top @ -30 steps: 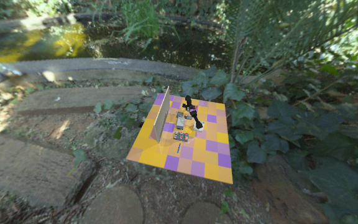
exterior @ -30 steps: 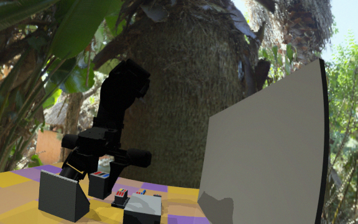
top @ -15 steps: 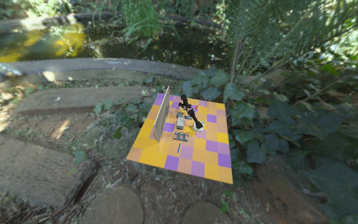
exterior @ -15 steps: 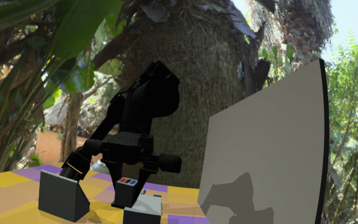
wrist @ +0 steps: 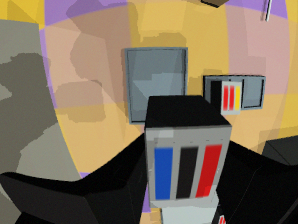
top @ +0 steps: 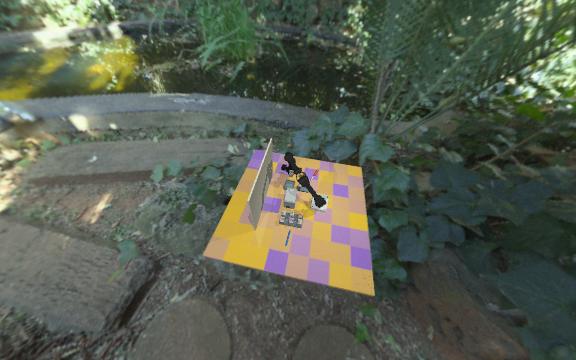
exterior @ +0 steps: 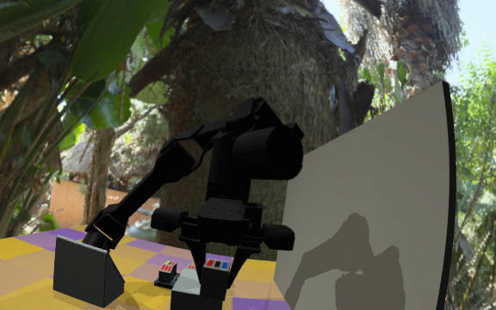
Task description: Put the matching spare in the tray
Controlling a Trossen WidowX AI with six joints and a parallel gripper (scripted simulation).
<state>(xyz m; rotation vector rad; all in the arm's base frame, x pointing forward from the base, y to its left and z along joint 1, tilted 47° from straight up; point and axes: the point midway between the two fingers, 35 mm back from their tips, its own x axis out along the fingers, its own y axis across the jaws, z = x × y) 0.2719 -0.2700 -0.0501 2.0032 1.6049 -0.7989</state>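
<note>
My gripper tip is now 160 mm above the flat grey tray and 10 mm short of it. Round my gripper tip: grey mounted unit: 200 mm to the left, 120 mm below, 10 mm behind; tall grey wall panel: 240 mm ahead, 170 mm to the left, 60 mm above; blue marker pen: 560 mm to the left, 160 mm below, 20 mm behind.
</note>
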